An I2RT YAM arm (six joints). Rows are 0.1 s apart.
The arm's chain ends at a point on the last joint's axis. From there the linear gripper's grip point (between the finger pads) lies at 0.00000 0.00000 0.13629 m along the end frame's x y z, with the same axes.
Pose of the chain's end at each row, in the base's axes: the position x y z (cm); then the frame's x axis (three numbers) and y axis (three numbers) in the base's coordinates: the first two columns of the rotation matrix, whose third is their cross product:
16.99 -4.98 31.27 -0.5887 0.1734 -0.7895 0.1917 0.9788 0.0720
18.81 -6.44 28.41 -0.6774 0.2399 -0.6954 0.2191 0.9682 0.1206
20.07 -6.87 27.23 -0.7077 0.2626 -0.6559 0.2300 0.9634 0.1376
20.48 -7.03 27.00 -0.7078 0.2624 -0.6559 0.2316 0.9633 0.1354
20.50 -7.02 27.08 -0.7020 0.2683 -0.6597 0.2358 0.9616 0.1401
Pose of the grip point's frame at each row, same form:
27.69 -6.47 22.96 -0.5887 0.1734 -0.7895 0.1917 0.9788 0.0720
28.38 -7.40 18.75 -0.6774 0.2399 -0.6954 0.2191 0.9682 0.1206
29.17 -7.60 17.11 -0.7077 0.2626 -0.6559 0.2300 0.9634 0.1376
29.58 -7.79 16.88 -0.7078 0.2624 -0.6559 0.2316 0.9633 0.1354
29.66 -7.80 17.02 -0.7020 0.2683 -0.6597 0.2358 0.9616 0.1401

